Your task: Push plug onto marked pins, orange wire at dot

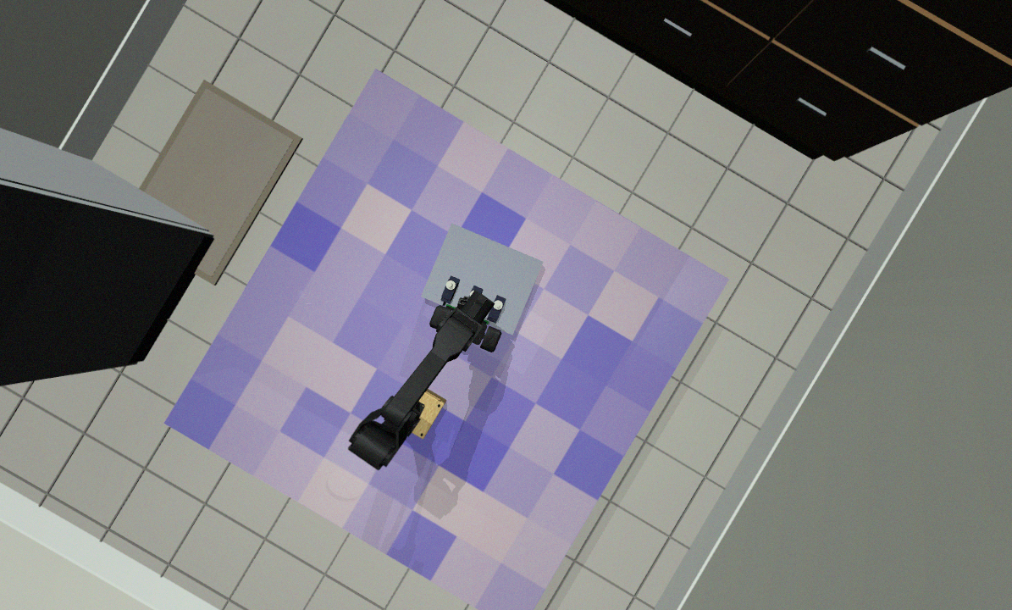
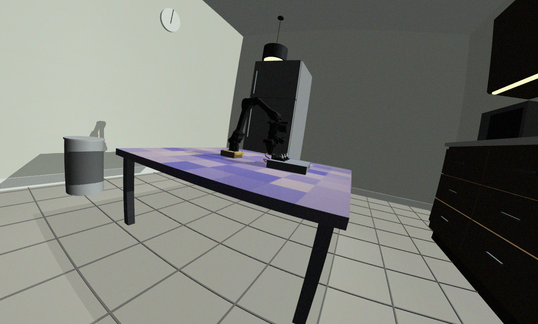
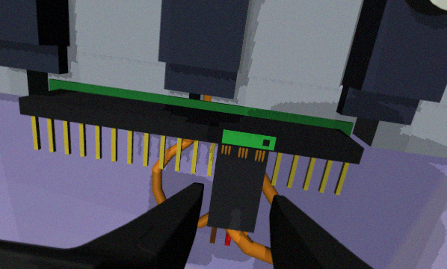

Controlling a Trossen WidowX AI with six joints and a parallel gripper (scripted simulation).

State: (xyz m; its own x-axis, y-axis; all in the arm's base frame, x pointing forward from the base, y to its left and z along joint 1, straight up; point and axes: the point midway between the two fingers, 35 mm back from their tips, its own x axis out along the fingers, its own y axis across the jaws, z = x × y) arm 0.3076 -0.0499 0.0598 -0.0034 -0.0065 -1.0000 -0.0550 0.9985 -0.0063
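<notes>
Right now the green band is 3 cm ahead of my gripper tip. Round my gripper tip: dark dot (3 cm ahead); pin header (3 cm ahead, 2 cm to the left, 1 cm below); grey printed holder (18 cm ahead, 5 cm below, 3 cm to the left).
</notes>
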